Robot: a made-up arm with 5 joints.
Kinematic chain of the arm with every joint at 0, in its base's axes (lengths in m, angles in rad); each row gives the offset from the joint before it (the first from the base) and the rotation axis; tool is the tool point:
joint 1: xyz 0 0 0.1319 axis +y
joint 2: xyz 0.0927 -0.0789 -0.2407 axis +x
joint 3: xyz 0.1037 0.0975 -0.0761 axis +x
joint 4: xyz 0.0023 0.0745 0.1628 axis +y
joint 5: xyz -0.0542 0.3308 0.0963 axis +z
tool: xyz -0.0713 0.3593 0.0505
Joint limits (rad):
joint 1: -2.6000..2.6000
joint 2: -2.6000..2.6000
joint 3: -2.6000..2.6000
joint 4: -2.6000..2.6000
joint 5: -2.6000..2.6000
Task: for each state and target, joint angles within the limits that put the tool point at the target. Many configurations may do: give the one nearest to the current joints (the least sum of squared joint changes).
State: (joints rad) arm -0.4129 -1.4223 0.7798 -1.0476 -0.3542
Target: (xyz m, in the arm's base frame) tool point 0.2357 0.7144 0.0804
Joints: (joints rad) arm -0.7379 -0.9328 0.7464 -0.7952 -0.5288
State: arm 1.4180 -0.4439 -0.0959 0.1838 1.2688
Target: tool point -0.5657 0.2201 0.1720
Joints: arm 1.2315 -0.7934 -0.2382 -0.3499 1.7223
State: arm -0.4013 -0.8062 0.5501 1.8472 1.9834
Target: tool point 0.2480 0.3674 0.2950
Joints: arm -0.4397 -0.8809 0.4459 1.4365 1.8725
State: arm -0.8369 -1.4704 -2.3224 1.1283 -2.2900
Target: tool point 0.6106 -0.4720 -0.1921
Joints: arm -0.2061 -1.1920 -1.9495 0.6798 -1.8949
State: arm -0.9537 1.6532 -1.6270 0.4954 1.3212
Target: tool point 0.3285 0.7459 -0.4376
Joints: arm -0.4079 0.7850 -1.9720 0.7798 0.6090
